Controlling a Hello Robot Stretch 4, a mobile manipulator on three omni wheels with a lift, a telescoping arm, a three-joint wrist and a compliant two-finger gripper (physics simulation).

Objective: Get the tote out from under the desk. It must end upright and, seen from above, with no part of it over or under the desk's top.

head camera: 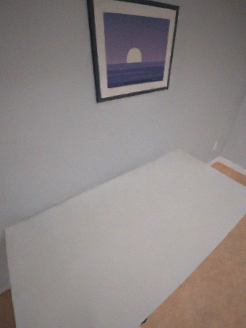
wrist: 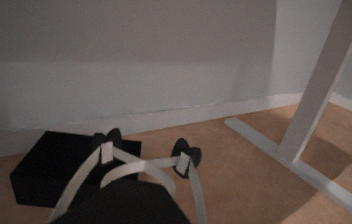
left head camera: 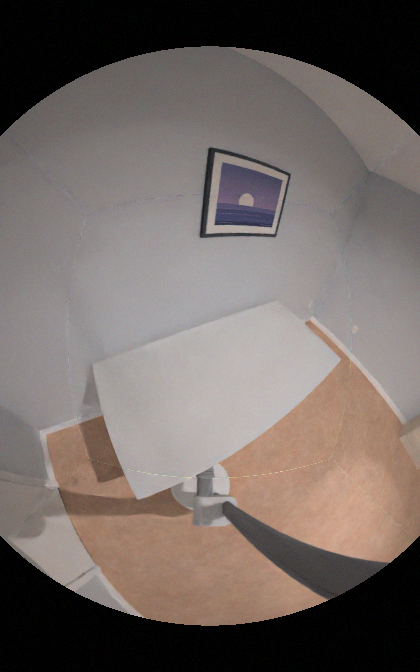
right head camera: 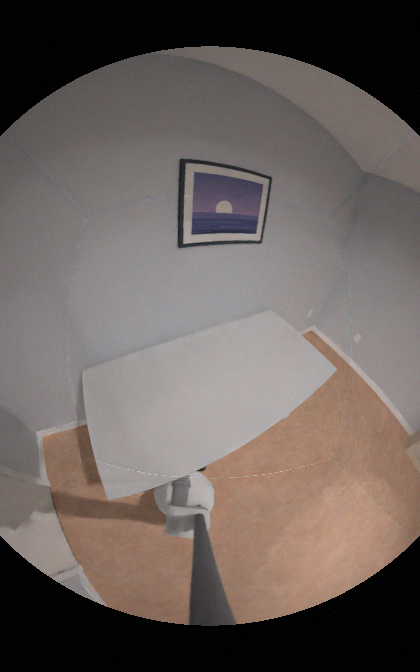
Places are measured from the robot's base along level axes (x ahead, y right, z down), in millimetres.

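Where they show: gripper, fingertip midpoint: (wrist: pixel 147 145).
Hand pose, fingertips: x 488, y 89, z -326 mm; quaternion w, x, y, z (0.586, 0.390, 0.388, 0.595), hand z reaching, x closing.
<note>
Each offset is from my fingertips to the top centre of the thing. "spot": to the spot under its first point. Level surfaces: height alone.
The black tote @[dx +262, dy -170, dz +254 mm] (wrist: pixel 35 187) stands on the floor near the wall at the lower left of the wrist view, and it does not show in the head views. My gripper (wrist: pixel 147 145) is open, with its two fingertips apart. In the wrist view the left fingertip overlaps the right part of the tote and the right fingertip is to the right of it, over floor. I cannot tell any contact. The desk's pale top @[dz -367 mm] (head camera: pixel 125 230) (left head camera: pixel 215 395) (right head camera: pixel 200 405) hides the gripper and the tote from the head views.
A white desk leg @[spot: dx +485, dy +576, dz +35 mm] (wrist: pixel 317 95) with a long foot (wrist: pixel 260 142) stands to the right of the tote. The wall's white baseboard @[spot: dx +654, dy +73, dz +286 mm] (wrist: pixel 170 114) runs behind the tote. My base (left head camera: pixel 220 482) (right head camera: pixel 205 492) is at the desk's front edge. A framed picture (head camera: pixel 134 50) hangs above the desk.
</note>
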